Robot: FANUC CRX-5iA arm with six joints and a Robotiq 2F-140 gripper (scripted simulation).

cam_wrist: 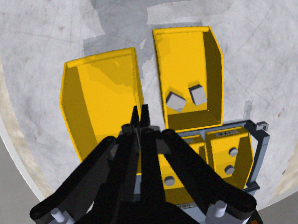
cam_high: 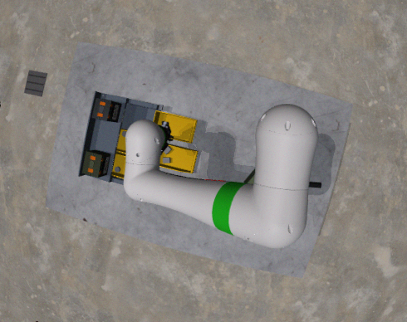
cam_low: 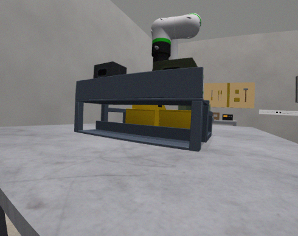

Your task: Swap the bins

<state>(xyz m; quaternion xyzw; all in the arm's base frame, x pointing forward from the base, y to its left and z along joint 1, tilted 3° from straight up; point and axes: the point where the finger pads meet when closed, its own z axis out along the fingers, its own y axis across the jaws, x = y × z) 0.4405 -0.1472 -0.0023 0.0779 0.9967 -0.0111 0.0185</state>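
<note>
Now: the grey part 30 mm ahead of my hand, 60 mm to the left of it and 120 mm below it. From my hand the other things lie so: dark shelf 220 mm ahead, 30 mm to the left, 70 mm below; then black box 270 mm ahead, 100 mm to the right, 30 mm above.
</note>
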